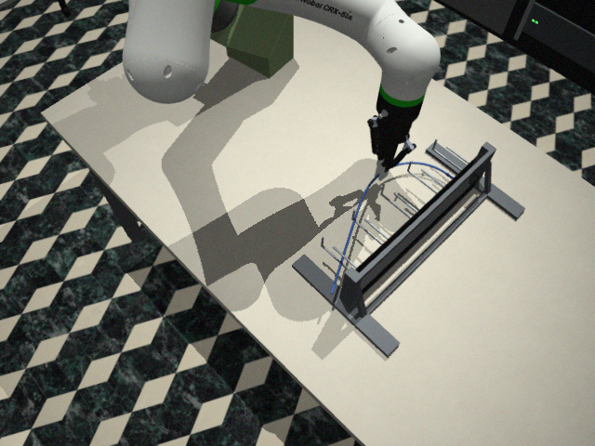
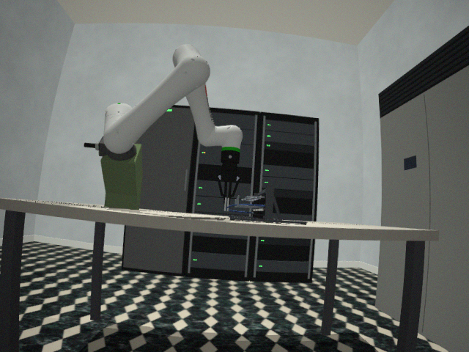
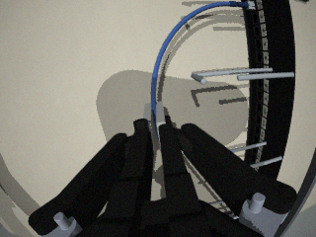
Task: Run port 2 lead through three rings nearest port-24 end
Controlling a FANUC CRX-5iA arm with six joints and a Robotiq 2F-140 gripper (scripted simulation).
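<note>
My gripper is now 150 mm short of the dark grey rack and 80 mm to the left of it.
</note>
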